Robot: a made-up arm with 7 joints.
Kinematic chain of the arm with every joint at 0, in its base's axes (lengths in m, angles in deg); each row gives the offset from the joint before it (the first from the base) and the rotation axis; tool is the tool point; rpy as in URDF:
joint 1: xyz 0 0 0.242 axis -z
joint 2: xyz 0 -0.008 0.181 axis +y
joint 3: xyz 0 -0.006 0.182 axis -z
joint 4: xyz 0 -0.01 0.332 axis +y
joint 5: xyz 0 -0.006 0.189 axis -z
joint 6: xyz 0 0 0.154 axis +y
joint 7: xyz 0 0 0.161 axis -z
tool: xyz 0 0 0 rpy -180 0 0
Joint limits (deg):
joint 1: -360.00..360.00
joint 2: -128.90..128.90
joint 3: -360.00..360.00
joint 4: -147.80..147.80
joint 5: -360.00..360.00
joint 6: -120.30..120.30
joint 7: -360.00..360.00
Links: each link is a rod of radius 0.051 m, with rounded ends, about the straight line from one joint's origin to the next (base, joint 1, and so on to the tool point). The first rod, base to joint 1, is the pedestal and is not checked.
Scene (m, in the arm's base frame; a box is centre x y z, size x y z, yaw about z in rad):
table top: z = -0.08
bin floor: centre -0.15 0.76 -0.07 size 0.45 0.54 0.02 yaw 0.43
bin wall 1: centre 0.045 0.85 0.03 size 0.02 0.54 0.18 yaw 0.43
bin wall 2: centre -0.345 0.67 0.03 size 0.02 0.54 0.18 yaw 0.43
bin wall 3: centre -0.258 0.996 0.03 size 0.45 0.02 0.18 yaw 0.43
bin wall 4: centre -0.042 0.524 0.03 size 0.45 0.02 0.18 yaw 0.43
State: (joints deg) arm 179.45 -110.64 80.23 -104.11 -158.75 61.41 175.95
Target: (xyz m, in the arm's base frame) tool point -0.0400 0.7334 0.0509
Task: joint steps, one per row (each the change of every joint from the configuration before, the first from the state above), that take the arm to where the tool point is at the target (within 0.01 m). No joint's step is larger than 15 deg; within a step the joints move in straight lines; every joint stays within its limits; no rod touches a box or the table.
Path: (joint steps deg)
1: -13.93 5.16 -5.93 5.13 -1.26 -1.12 0.00
2: -13.92 5.17 -5.92 5.13 -1.26 -1.12 0.00
3: -13.93 5.16 -5.93 5.12 -1.25 -1.13 0.00
4: -13.93 5.16 -5.93 5.13 -1.26 -1.12 0.00
5: -13.93 5.16 -5.92 5.13 -1.26 -1.12 0.00
6: -13.92 5.17 -5.93 5.13 -1.26 -1.12 0.00
7: -13.93 5.16 -5.92 5.12 -1.26 -1.12 0.00
8: -13.93 5.16 -5.93 5.13 -1.26 -1.13 0.00
9: 1.91 -9.95 -2.53 5.07 -0.58 -4.55 0.00
10: 1.91 -9.95 -2.53 5.07 -0.58 -4.55 0.00

